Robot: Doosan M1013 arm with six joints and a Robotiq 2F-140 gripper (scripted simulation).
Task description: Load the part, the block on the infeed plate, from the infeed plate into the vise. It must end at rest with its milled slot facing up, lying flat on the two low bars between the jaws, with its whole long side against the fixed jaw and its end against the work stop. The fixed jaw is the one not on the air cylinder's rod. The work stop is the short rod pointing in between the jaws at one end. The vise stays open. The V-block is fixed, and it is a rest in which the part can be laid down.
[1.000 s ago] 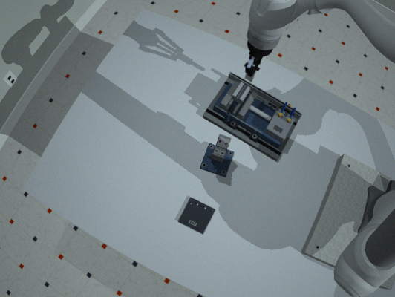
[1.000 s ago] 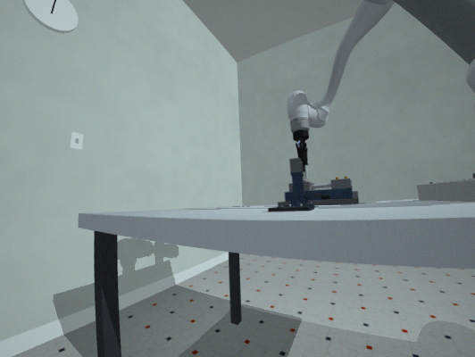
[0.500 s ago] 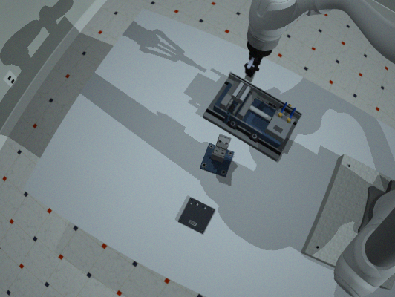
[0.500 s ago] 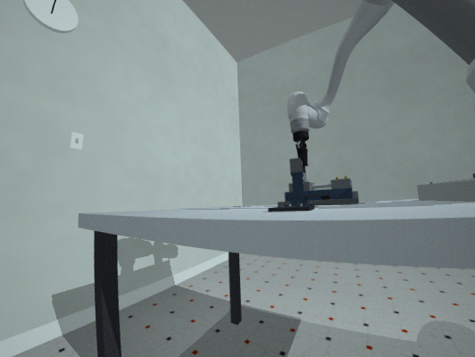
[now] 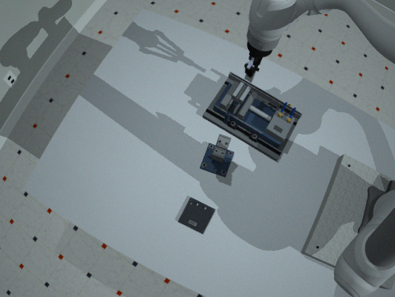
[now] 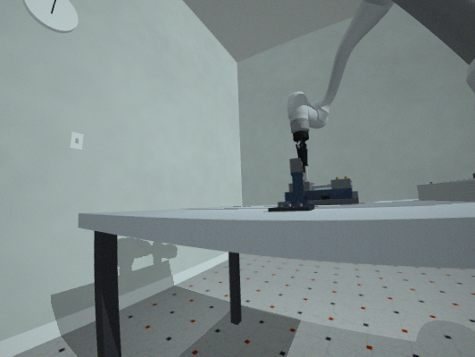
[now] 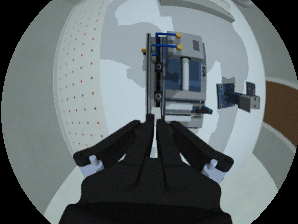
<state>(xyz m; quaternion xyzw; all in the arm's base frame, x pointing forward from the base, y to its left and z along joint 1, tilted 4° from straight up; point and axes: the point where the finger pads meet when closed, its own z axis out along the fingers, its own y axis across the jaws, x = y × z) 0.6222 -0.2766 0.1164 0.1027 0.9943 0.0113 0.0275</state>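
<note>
My gripper is now 1 cm short of the part, 5 cm to the right of it and 5 cm above it. Also, from my hand: vise (6 cm behind, 8 cm to the left, 11 cm below); air cylinder (15 cm behind, 10 cm to the left, 7 cm below).
</note>
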